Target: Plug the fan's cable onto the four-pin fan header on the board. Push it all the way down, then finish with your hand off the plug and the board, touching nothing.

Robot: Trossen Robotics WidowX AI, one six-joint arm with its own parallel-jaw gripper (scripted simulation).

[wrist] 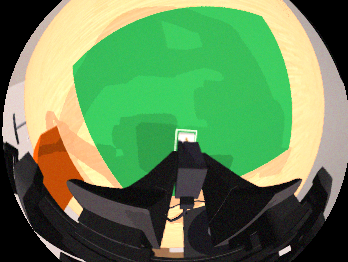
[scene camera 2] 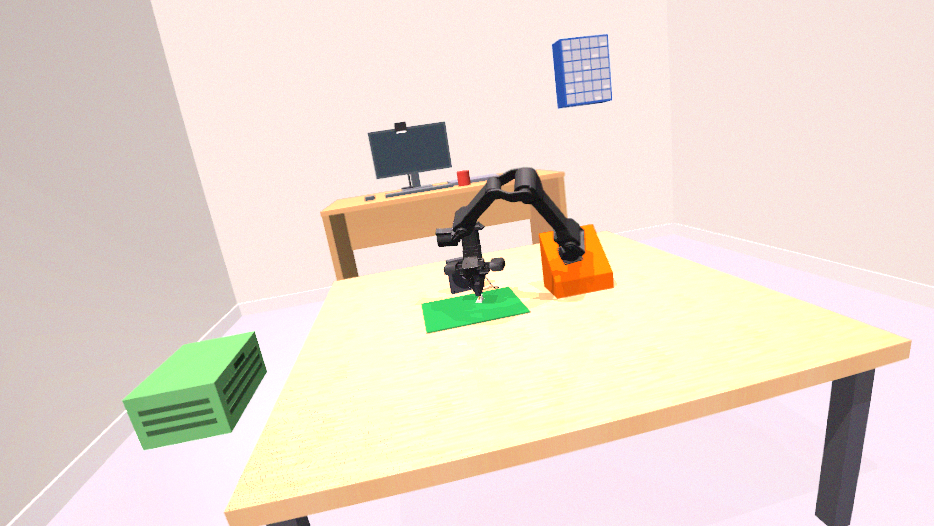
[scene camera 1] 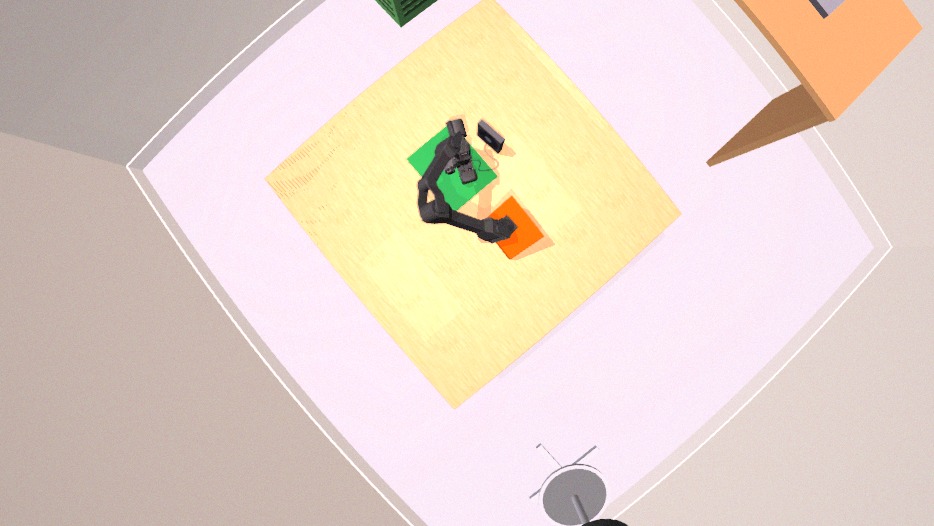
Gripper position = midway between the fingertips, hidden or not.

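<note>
Scene camera 2: my gripper point(scene camera 2: 478, 291), seen. Wrist view: gripper point(wrist: 188, 156), visible too.
</note>
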